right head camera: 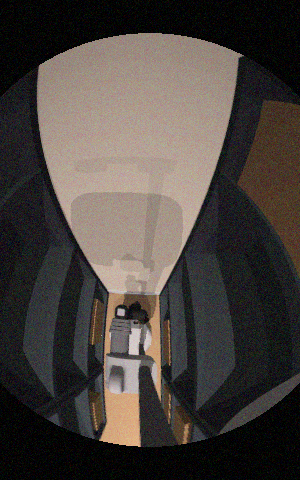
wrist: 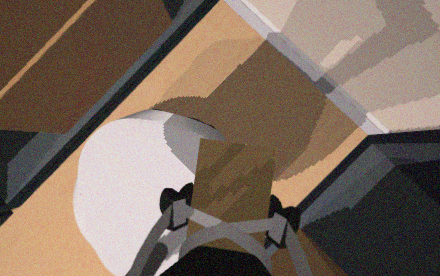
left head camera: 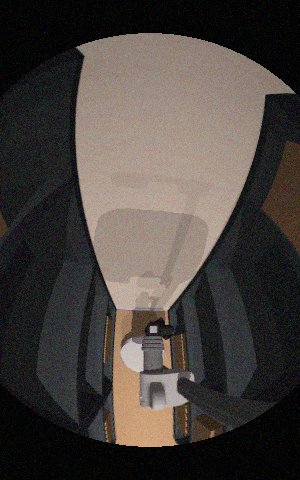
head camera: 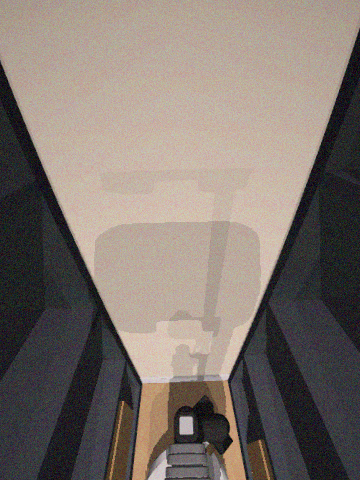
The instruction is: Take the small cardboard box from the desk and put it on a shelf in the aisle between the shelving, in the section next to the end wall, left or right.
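Pixels of known places: gripper, fingertip midpoint: (wrist: 229,204); robot's base, link origin: (right head camera: 131,336) (wrist: 172,184) (left head camera: 141,352).
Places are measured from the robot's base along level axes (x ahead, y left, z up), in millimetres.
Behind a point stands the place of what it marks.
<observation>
The small cardboard box (wrist: 232,185) {x 193, y -72, z 584 mm} is held between the two black fingertips of my gripper (wrist: 229,204) {x 173, y -87, z 539 mm} in the wrist view, above the floor and beside the white round base. In the head views the wrist and gripper hang low in the aisle, and the box is hard to make out there. Dark shelving stands close on the left (head camera: 70,280) {x 470, y 347, z 1112 mm} (left head camera: 65,320) {x 148, y 377, z 963 mm} and on the right (head camera: 295,280) {x 480, y -366, z 1075 mm} (left head camera: 235,320) {x 146, y -420, z 963 mm}. The pale end wall (head camera: 180,125) {x 526, y -4, z 1503 mm} (left head camera: 160,125) {x 526, y 43, z 1579 mm} (right head camera: 135,125) {x 527, y -32, z 1518 mm} is straight ahead. Shelf boards in the sections beside it show on both sides.
Large brown boxes stand low in the left shelving (head camera: 120,440) {x 191, y 319, z 269 mm} (wrist: 90,65) {x 108, y 318, z 193 mm} and in the right shelving (head camera: 260,460) {x 116, y -332, z 273 mm} (left head camera: 180,350) {x 14, y -333, z 279 mm}. A brown box (right head camera: 275,175) {x 295, y -329, z 1508 mm} shows high on the right. The tan floor (left head camera: 142,425) of the aisle is narrow, with shelf edges close on both sides of my base (wrist: 125,190) {x -37, y 53, z 187 mm}.
</observation>
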